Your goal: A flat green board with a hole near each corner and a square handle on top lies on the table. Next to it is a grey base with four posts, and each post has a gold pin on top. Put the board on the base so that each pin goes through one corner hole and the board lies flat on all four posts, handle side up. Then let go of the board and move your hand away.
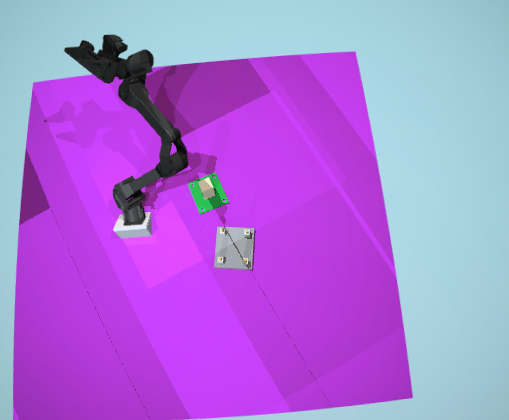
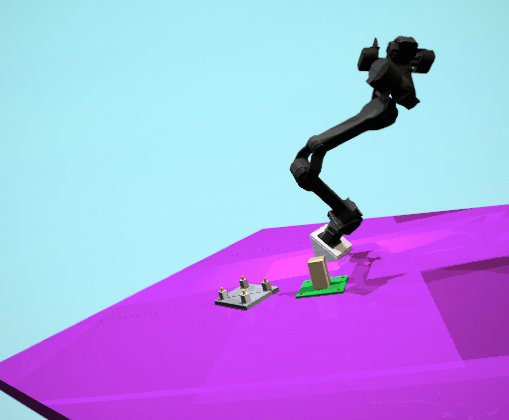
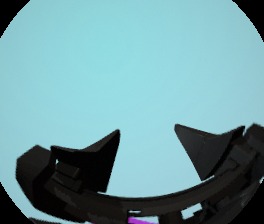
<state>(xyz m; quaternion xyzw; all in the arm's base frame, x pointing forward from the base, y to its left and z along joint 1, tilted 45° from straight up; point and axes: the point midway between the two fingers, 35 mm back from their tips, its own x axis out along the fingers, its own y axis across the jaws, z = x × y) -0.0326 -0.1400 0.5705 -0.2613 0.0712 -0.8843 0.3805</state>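
Now: the green board 31 cm ahead of my gripper tip, 20 cm to the right of it and 56 cm below it. From my gripper tip the other things lie so: grey base: 39 cm ahead, 40 cm to the right, 58 cm below.
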